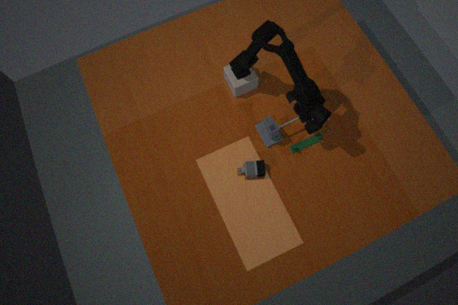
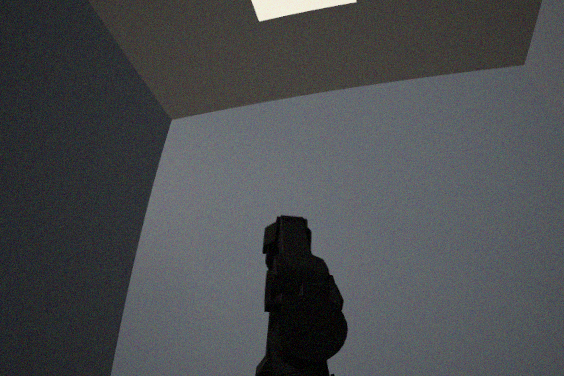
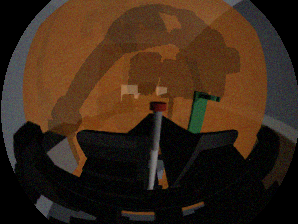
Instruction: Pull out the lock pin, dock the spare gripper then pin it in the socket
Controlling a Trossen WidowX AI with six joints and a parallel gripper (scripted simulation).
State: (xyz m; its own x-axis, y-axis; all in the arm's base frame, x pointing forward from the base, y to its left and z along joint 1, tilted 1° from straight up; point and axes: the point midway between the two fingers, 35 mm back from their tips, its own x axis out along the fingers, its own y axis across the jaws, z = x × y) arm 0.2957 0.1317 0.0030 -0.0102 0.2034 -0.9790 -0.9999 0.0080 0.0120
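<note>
Right now my gripper tip is 90 mm short of the flat green strip, 30 mm to the left of it and 30 mm above it. From my gripper tip the other things lie so: spare gripper 90 mm ahead, 290 mm to the right, 30 mm below; then grey mount 10 mm behind, 150 mm to the right.
</note>
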